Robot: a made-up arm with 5 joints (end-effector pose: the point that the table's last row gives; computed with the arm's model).
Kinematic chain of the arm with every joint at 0, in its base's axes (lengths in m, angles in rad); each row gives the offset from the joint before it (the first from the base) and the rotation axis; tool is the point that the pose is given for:
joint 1: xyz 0 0 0.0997 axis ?
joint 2: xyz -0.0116 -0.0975 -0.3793 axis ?
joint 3: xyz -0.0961 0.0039 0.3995 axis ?
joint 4: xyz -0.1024 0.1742 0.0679 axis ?
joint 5: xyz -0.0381 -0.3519 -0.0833 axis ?
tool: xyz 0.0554 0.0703 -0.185
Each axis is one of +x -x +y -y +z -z.
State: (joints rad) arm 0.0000 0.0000 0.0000 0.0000 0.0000
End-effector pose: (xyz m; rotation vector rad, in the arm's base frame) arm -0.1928 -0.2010 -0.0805 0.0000 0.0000 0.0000
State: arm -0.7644 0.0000 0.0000 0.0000 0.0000
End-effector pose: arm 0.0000 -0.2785 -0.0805 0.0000 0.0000 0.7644
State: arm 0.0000 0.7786 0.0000 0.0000 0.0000
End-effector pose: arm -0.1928 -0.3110 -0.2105 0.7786 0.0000 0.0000
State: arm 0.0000 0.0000 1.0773 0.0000 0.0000
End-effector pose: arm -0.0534 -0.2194 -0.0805 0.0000 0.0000 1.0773
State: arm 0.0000 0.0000 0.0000 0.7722 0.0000
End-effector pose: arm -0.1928 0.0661 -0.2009 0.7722 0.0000 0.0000
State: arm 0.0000 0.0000 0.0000 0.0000 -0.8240
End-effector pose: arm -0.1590 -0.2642 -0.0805 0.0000 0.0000 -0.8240
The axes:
joint 1: -z
joint 2: +x
joint 3: +z
joint 4: +x
joint 5: +z

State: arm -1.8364 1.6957 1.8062 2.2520 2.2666
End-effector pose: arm 0.5652 -0.5128 -0.6828 -1.4217 -0.2102 1.3321
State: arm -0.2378 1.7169 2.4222 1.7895 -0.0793
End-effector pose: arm -0.2996 -0.3602 -0.7343 -0.9733 -0.2551 -2.6828
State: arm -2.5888 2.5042 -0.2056 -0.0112 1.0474
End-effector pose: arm 0.3440 -0.0093 -0.4755 -1.8563 -2.2177 -0.9612
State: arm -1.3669 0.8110 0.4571 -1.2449 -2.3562
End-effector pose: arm 0.8070 -0.2963 0.0882 0.5103 -0.3013 -0.7231
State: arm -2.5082 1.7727 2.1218 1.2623 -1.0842
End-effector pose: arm 0.3367 -0.1349 -0.4898 -0.2524 -1.2505 -1.5655
